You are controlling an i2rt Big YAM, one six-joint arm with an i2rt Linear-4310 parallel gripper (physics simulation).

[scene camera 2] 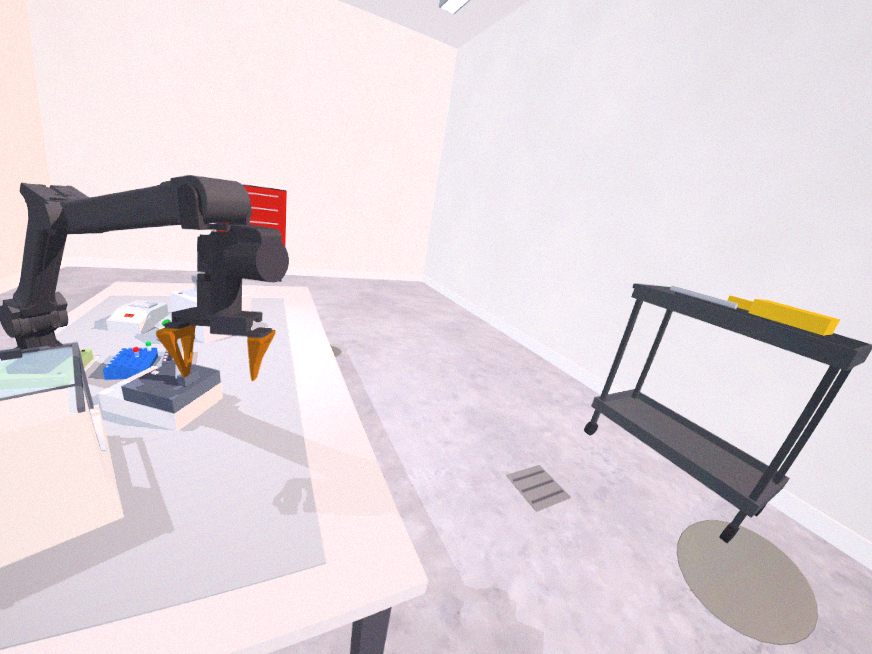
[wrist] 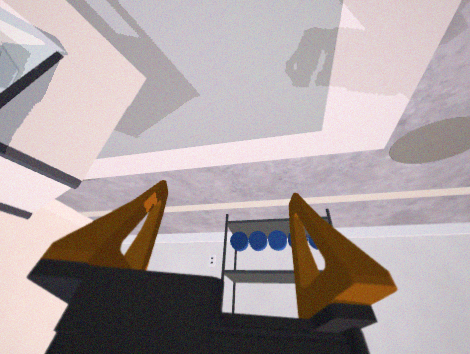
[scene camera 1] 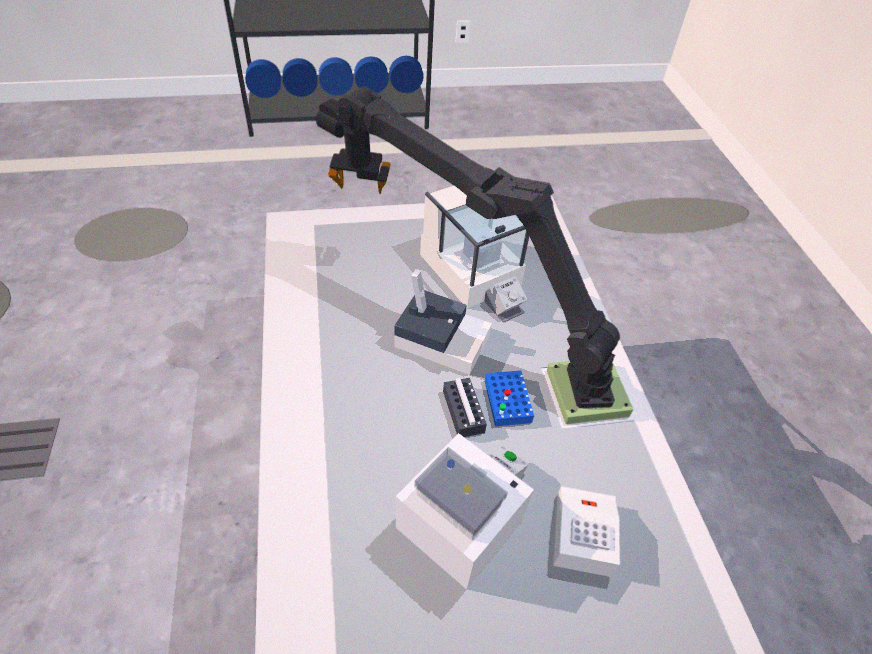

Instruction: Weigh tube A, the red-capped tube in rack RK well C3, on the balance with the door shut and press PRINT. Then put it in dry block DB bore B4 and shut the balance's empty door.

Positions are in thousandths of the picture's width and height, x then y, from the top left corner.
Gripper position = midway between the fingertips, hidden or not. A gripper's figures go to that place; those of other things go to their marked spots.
Scene:
My gripper (scene camera 1: 415, 290) is 1.61 m from the lens. A balance (scene camera 1: 540, 388): 1.54 m from the lens.

